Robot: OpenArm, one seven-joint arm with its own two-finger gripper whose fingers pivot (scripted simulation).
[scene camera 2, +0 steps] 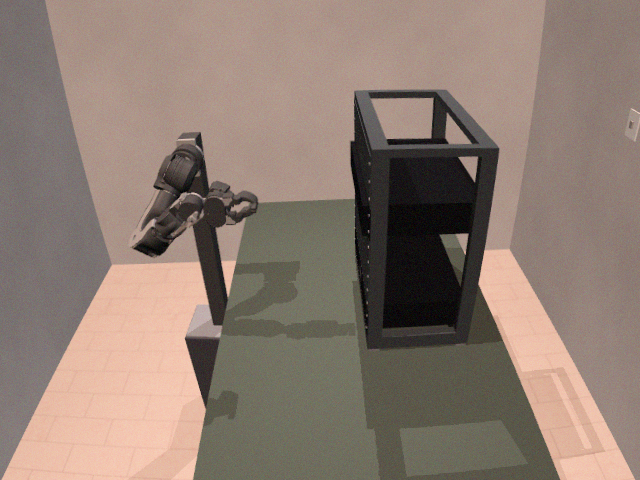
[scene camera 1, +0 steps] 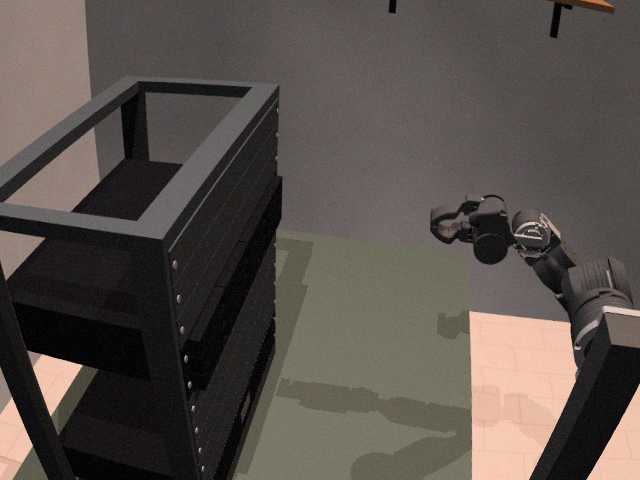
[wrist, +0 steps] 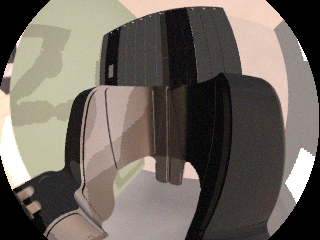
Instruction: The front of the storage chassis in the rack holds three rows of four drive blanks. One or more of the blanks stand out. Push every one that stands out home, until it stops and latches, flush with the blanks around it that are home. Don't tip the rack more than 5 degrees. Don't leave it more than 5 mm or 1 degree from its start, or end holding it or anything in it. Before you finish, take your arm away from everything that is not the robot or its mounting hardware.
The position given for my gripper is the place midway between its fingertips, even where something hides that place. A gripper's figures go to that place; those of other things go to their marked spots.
Labels:
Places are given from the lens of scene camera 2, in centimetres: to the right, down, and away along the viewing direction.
my gripper (scene camera 2: 256, 205): -16, -9, 122
arm post (scene camera 2: 205, 235): -38, -2, 163

